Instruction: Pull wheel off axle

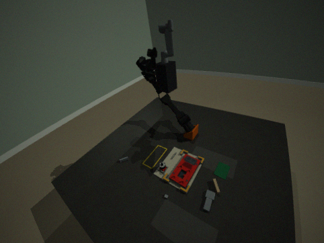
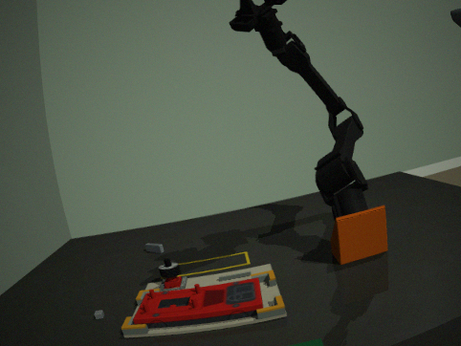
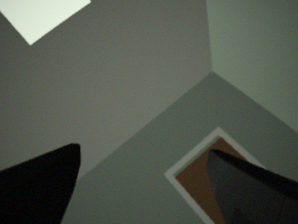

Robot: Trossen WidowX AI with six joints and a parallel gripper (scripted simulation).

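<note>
My gripper tip is now 260 mm short of the small black wheel, 200 mm to the right of it and 580 mm above it. The rest, counted from my gripper tip: small grey cube 370 mm ahead, 330 mm to the left, 610 mm below; then green tile 40 mm ahead, 490 mm to the left, 620 mm below; then black axle 250 mm ahead, 200 mm to the left, 580 mm below.
</note>
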